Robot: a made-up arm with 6 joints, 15 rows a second.
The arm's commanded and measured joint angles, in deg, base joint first. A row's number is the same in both.
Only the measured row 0 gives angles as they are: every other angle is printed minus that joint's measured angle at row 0.
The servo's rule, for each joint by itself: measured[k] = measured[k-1] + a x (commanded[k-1-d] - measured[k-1]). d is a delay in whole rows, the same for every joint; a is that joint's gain. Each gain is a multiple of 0.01, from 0.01 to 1. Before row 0 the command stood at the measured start. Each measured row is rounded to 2 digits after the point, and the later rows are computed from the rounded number. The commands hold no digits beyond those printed.
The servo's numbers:
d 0
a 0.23 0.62 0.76 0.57 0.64 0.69
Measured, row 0:
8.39, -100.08, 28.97, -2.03, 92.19, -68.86
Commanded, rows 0 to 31:
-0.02, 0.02, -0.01, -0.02, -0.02, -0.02
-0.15, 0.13, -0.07, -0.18, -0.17, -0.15
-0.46, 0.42, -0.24, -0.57, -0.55, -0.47
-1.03, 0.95, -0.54, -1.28, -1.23, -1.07
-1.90, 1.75, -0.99, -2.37, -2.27, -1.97
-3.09, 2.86, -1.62, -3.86, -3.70, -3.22
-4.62, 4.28, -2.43, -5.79, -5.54, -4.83
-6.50, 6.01, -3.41, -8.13, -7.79, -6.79
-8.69, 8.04, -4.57, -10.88, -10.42, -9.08
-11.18, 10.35, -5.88, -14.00, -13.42, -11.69
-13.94, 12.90, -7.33, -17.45, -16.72, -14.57
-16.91, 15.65, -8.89, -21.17, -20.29, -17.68
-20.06, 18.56, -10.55, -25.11, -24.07, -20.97
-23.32, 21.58, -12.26, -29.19, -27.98, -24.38
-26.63, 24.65, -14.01, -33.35, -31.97, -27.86
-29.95, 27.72, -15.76, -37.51, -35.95, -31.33
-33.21, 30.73, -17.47, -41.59, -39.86, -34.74
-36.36, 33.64, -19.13, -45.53, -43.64, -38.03
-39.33, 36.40, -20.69, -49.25, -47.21, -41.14
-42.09, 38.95, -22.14, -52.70, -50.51, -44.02
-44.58, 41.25, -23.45, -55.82, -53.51, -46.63
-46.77, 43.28, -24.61, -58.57, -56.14, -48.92
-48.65, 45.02, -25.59, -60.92, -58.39, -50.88
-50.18, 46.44, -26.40, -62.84, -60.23, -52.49
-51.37, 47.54, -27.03, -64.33, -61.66, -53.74
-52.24, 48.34, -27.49, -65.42, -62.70, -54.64
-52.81, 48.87, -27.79, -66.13, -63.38, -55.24
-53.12, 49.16, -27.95, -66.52, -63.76, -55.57
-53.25, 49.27, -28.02, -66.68, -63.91, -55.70
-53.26, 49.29, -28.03, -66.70, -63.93, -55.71
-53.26, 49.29, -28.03, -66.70, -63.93, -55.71
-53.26, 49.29, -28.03, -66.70, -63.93, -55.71
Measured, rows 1 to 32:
0.00, 0.01, -0.01, -0.01, -0.01, -0.01
-0.03, 0.08, -0.06, -0.11, -0.11, -0.11
-0.13, 0.29, -0.20, -0.37, -0.39, -0.36
-0.34, 0.70, -0.46, -0.89, -0.93, -0.85
-0.70, 1.35, -0.86, -1.73, -1.79, -1.62
-1.25, 2.29, -1.44, -2.94, -3.01, -2.72
-2.03, 3.52, -2.19, -4.56, -4.63, -4.18
-3.06, 5.06, -3.12, -6.59, -6.65, -5.98
-4.35, 6.91, -4.22, -9.04, -9.06, -8.12
-5.92, 9.04, -5.48, -11.87, -11.85, -10.58
-7.76, 11.43, -6.89, -15.05, -14.97, -13.33
-9.86, 14.05, -8.41, -18.54, -18.37, -16.33
-12.21, 16.85, -10.04, -22.28, -22.02, -19.53
-14.77, 19.78, -11.73, -26.22, -25.83, -22.88
-17.50, 22.80, -13.46, -30.28, -29.76, -26.32
-20.36, 25.85, -15.21, -34.40, -33.72, -29.78
-23.32, 28.88, -16.93, -38.50, -37.65, -33.20
-26.32, 31.83, -18.60, -42.51, -41.48, -36.53
-29.31, 34.66, -20.19, -46.35, -45.15, -39.71
-32.25, 37.32, -21.67, -49.97, -48.58, -42.68
-35.09, 39.76, -23.02, -53.30, -51.74, -45.41
-37.78, 41.94, -24.23, -56.30, -54.56, -47.83
-40.28, 43.85, -25.26, -58.93, -57.01, -49.93
-42.56, 45.46, -26.13, -61.16, -59.07, -51.70
-44.59, 46.75, -26.81, -62.97, -60.73, -53.11
-46.35, 47.74, -27.33, -64.37, -61.99, -54.17
-47.84, 48.44, -27.68, -65.37, -62.88, -54.91
-49.05, 48.89, -27.89, -66.03, -63.44, -55.37
-50.02, 49.13, -27.99, -66.40, -63.74, -55.60
-50.77, 49.23, -28.02, -66.57, -63.86, -55.68
-51.34, 49.27, -28.03, -66.64, -63.90, -55.70
-51.78, 49.28, -28.03, -66.67, -63.92, -55.71

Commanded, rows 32 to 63:
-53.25, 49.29, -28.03, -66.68, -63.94, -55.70
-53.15, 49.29, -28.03, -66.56, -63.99, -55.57
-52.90, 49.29, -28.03, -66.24, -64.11, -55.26
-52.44, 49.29, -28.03, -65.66, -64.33, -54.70
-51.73, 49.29, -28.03, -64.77, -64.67, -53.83
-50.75, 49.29, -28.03, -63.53, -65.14, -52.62
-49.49, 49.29, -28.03, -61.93, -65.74, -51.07
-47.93, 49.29, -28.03, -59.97, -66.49, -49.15
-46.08, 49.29, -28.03, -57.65, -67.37, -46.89
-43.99, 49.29, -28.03, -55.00, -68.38, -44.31
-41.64, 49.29, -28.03, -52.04, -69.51, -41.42
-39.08, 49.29, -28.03, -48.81, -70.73, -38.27
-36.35, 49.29, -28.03, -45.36, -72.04, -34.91
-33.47, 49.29, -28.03, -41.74, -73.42, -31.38
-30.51, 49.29, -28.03, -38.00, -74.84, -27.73
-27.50, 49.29, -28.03, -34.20, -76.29, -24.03
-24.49, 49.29, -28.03, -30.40, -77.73, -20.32
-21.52, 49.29, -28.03, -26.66, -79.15, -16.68
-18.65, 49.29, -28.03, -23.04, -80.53, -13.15
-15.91, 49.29, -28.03, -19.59, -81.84, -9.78
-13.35, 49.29, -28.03, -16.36, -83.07, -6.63
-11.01, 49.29, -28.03, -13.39, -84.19, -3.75
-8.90, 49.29, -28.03, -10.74, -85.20, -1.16
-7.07, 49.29, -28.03, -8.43, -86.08, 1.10
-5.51, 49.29, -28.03, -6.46, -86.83, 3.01
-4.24, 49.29, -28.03, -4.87, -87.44, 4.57
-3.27, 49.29, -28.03, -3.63, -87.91, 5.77
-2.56, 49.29, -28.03, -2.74, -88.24, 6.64
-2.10, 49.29, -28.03, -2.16, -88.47, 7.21
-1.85, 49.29, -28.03, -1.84, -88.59, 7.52
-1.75, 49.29, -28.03, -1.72, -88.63, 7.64
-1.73, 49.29, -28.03, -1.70, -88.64, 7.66
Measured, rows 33 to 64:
-52.12, 49.29, -28.03, -66.68, -63.93, -55.70
-52.36, 49.29, -28.03, -66.61, -63.97, -55.61
-52.48, 49.29, -28.03, -66.40, -64.06, -55.37
-52.47, 49.29, -28.03, -65.98, -64.23, -54.91
-52.30, 49.29, -28.03, -65.29, -64.51, -54.16
-51.94, 49.29, -28.03, -64.29, -64.91, -53.10
-51.38, 49.29, -28.03, -62.94, -65.44, -51.70
-50.59, 49.29, -28.03, -61.25, -66.11, -49.94
-49.55, 49.29, -28.03, -59.20, -66.92, -47.84
-48.27, 49.29, -28.03, -56.81, -67.85, -45.40
-46.75, 49.29, -28.03, -54.09, -68.91, -42.65
-44.99, 49.29, -28.03, -51.08, -70.07, -39.63
-43.00, 49.29, -28.03, -47.82, -71.33, -36.37
-40.81, 49.29, -28.03, -44.35, -72.67, -32.93
-38.44, 49.29, -28.03, -40.73, -74.06, -29.34
-35.92, 49.29, -28.03, -37.01, -75.49, -25.68
-33.29, 49.29, -28.03, -33.24, -76.92, -21.98
-30.58, 49.29, -28.03, -29.49, -78.35, -18.32
-27.84, 49.29, -28.03, -25.81, -79.75, -14.75
-25.10, 49.29, -28.03, -22.26, -81.09, -11.32
-22.40, 49.29, -28.03, -18.90, -82.36, -8.08
-19.78, 49.29, -28.03, -15.76, -83.53, -5.09
-17.28, 49.29, -28.03, -12.90, -84.60, -2.38
-14.93, 49.29, -28.03, -10.35, -85.55, 0.02
-12.76, 49.29, -28.03, -8.13, -86.37, 2.08
-10.80, 49.29, -28.03, -6.27, -87.05, 3.80
-9.07, 49.29, -28.03, -4.77, -87.60, 5.16
-7.57, 49.29, -28.03, -3.61, -88.01, 6.18
-6.31, 49.29, -28.03, -2.78, -88.30, 6.89
-5.28, 49.29, -28.03, -2.24, -88.49, 7.32
-4.47, 49.29, -28.03, -1.94, -88.58, 7.54
-3.84, 49.29, -28.03, -1.80, -88.62, 7.62

